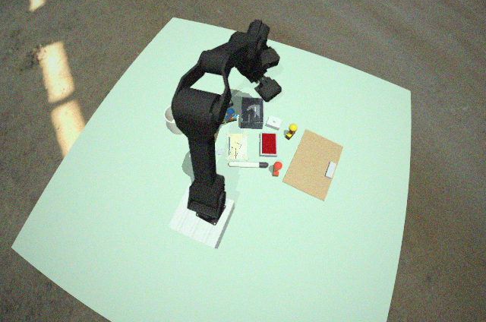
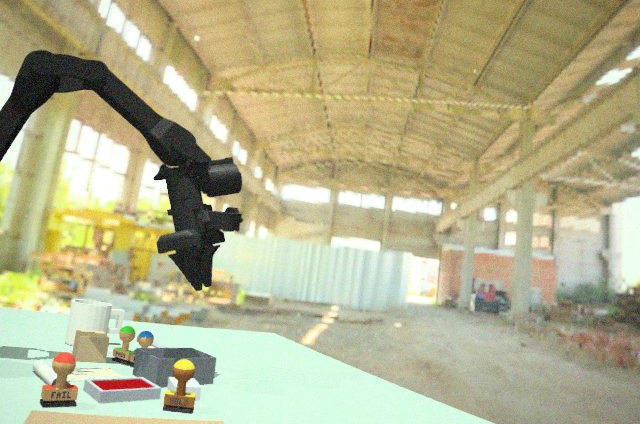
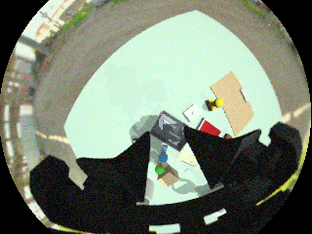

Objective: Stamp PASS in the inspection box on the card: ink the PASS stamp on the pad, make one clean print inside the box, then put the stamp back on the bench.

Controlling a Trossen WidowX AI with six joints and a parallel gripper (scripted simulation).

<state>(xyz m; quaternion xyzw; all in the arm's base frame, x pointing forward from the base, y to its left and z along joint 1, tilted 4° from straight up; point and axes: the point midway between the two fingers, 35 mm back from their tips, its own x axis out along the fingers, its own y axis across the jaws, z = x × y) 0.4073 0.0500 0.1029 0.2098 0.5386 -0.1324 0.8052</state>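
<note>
Now: gripper tip 110 mm past the PASS stamp, 100 mm to the right of it and 140 mm above it. Round my gripper tip: blue-knob stamp: 80 mm behind, 60 mm to the left, 140 mm below; then grey tray: 30 mm behind, 150 mm below; then yellow-knobbed hold stamp: 40 mm behind, 160 mm to the right, 140 mm below.
</note>
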